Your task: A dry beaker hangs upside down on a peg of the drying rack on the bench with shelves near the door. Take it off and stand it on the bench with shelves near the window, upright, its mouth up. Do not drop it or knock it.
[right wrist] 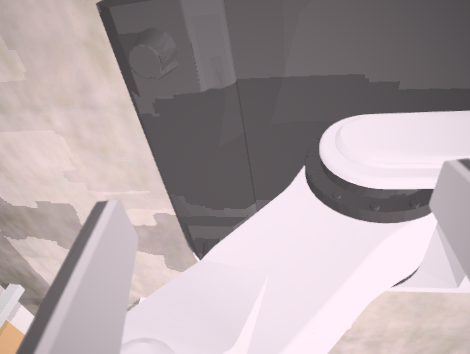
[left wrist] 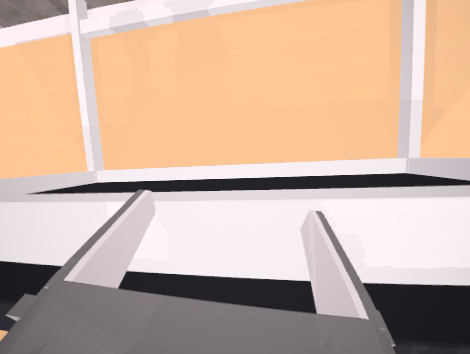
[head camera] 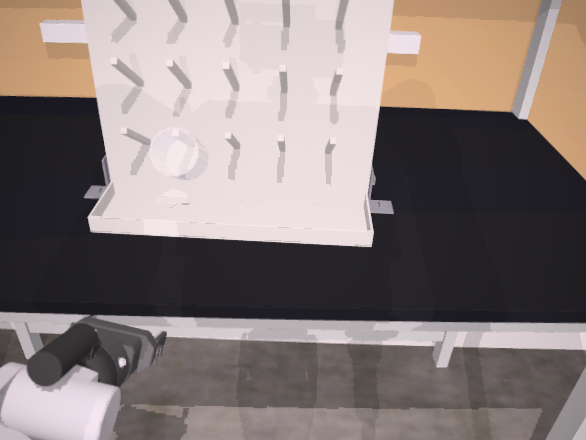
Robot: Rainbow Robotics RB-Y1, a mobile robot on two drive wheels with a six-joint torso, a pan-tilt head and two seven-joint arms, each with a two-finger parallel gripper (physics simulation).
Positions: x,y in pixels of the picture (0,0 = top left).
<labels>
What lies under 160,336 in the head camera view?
My left gripper.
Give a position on a drip tray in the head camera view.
114,213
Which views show my right gripper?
The right wrist view only.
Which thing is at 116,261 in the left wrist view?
My left gripper.
</labels>
